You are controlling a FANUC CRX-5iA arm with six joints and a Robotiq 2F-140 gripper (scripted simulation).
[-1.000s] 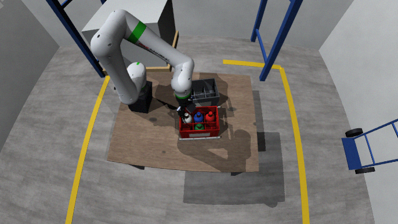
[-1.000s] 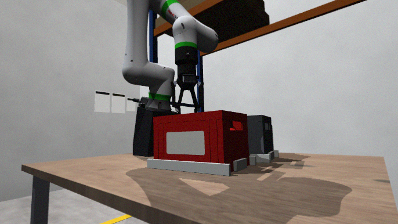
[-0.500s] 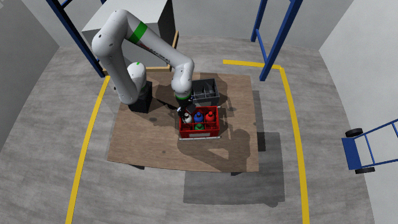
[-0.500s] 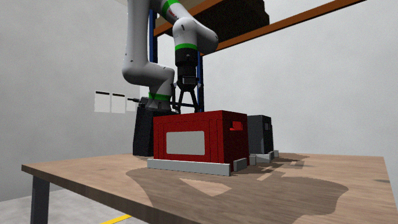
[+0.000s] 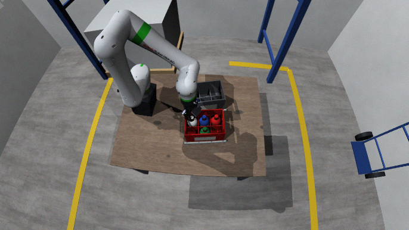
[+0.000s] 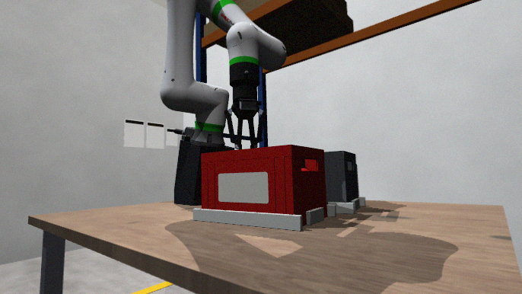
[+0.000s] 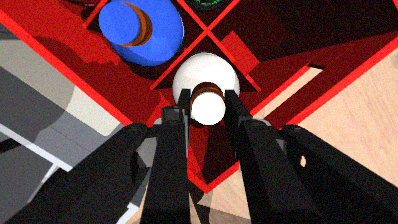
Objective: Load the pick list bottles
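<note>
Right now the white bottle is 80 mm below my hand. From my hand the other things lie so: red crate 80 mm ahead, 50 mm to the right, 90 mm below; green bottle 80 mm ahead, 100 mm to the right, 80 mm below; blue bottle 40 mm ahead, 150 mm to the left, 80 mm below.
</note>
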